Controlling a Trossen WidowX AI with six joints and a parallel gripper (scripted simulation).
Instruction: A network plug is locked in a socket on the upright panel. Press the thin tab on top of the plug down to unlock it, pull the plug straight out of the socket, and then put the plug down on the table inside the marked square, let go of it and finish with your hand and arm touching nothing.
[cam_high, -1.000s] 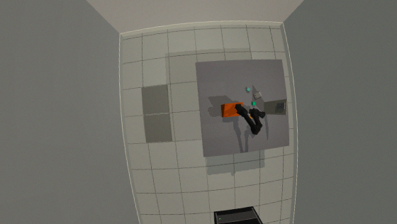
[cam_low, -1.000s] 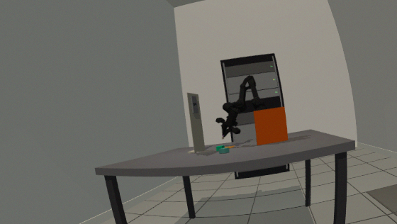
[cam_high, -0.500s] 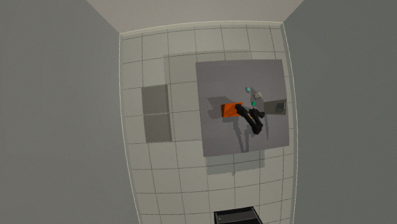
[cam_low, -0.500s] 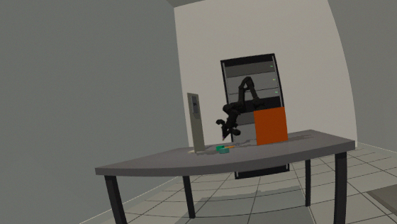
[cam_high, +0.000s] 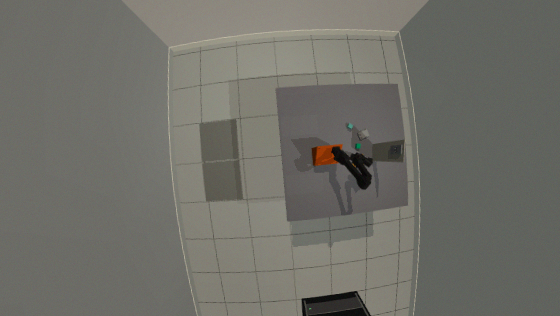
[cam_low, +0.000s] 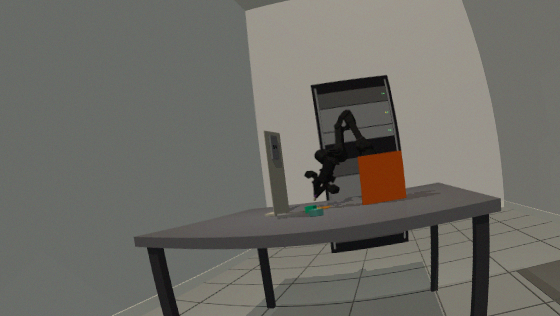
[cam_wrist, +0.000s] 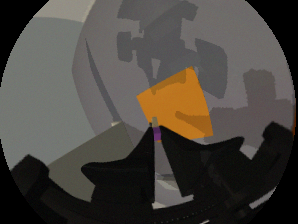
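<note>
My gripper tip is 60 mm above the orange marked square and 10 mm past it. Also, from my gripper tip: green block: 140 mm to the left, 40 mm below; then network plug: right at my gripper tip; then upright beige panel: 170 mm ahead, 130 mm above, 80 mm to the left.
</note>
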